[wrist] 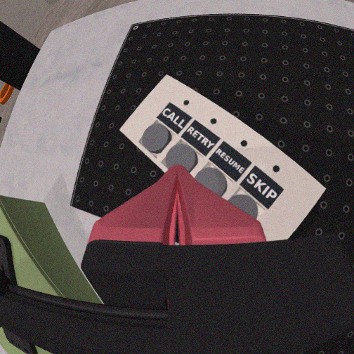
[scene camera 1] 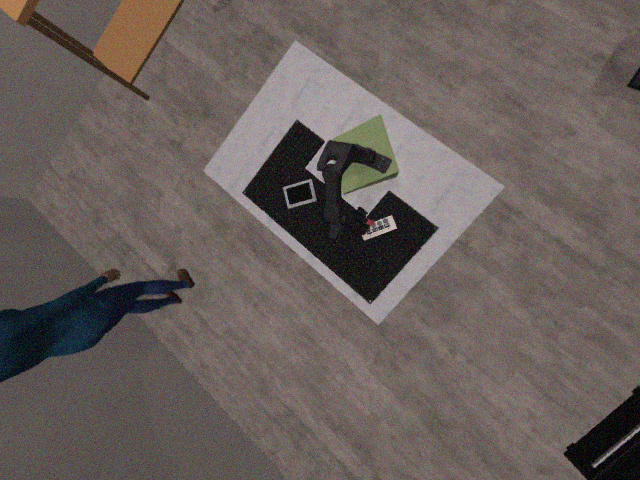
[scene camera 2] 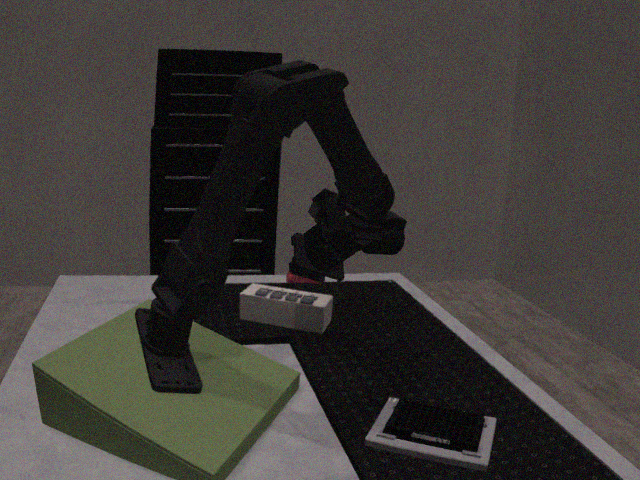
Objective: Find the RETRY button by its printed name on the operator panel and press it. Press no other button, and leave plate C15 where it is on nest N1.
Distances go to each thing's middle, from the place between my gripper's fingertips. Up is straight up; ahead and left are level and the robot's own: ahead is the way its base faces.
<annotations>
My hand is 7 cm above the pale operator panel [scene camera 2: 315,318], 2 cm to the right of it and 1 cm short of it. From my hand the other things lie so: dark plate C15 [scene camera 2: 454,429]: 42 cm to the right, 7 cm below, 4 cm ahead.
</annotations>
